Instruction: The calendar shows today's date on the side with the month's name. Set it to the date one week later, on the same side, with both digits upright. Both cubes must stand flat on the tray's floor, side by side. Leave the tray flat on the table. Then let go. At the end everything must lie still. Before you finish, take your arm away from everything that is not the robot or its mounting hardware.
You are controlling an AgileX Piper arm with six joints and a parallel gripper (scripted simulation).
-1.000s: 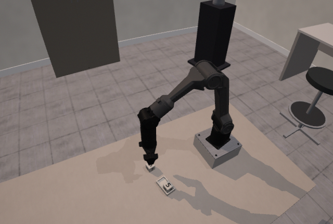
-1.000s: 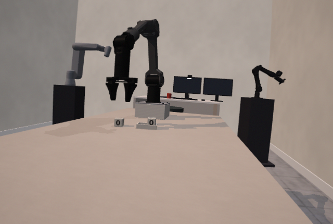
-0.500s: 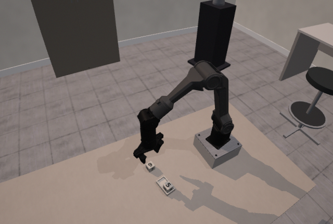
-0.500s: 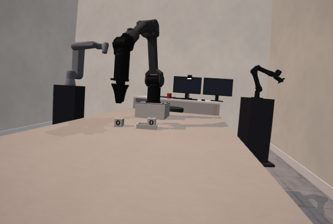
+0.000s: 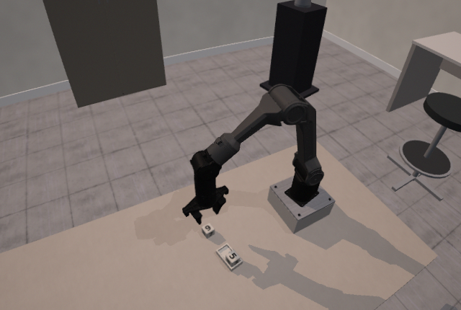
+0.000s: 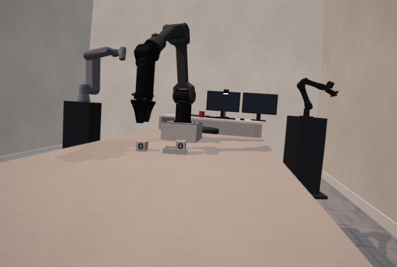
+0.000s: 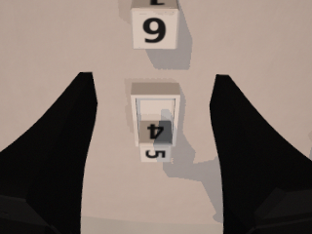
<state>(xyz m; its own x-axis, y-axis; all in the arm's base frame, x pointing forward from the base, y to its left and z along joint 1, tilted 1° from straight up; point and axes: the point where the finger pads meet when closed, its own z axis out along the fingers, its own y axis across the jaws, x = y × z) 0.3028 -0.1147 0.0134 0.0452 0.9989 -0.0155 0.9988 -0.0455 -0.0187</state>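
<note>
My hand is 80 mm above the white number cube. Also, from my hand: tray 110 mm to the left, 90 mm below.
</note>
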